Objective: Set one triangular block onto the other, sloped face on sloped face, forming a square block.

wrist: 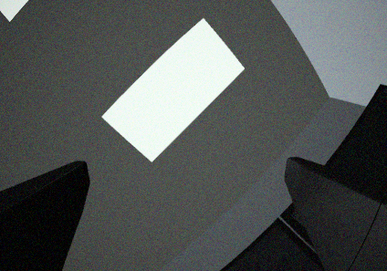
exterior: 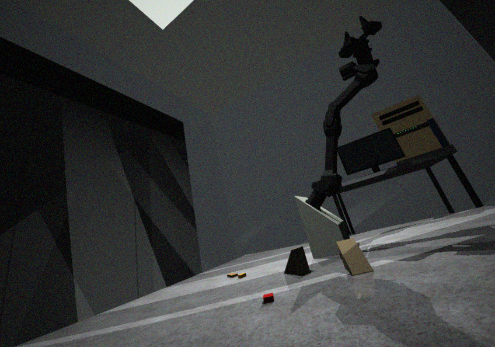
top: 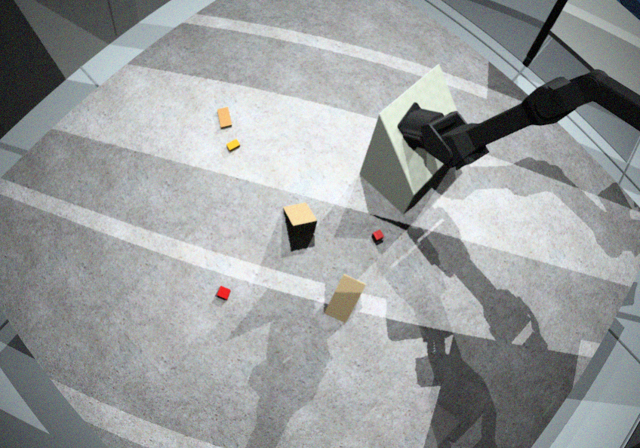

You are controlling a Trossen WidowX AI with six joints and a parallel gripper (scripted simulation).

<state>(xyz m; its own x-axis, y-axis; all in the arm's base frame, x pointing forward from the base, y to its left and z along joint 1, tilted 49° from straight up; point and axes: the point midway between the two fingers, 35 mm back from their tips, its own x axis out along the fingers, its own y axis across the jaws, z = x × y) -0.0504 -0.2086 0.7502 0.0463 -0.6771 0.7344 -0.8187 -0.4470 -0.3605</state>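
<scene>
My gripper tip is 86 cm above the red cube, 37 cm to the left of it and 8 cm short of it. From my gripper tip the other things lie so: yellow block 87 cm below, 71 cm to the right, 9 cm ahead.
</scene>
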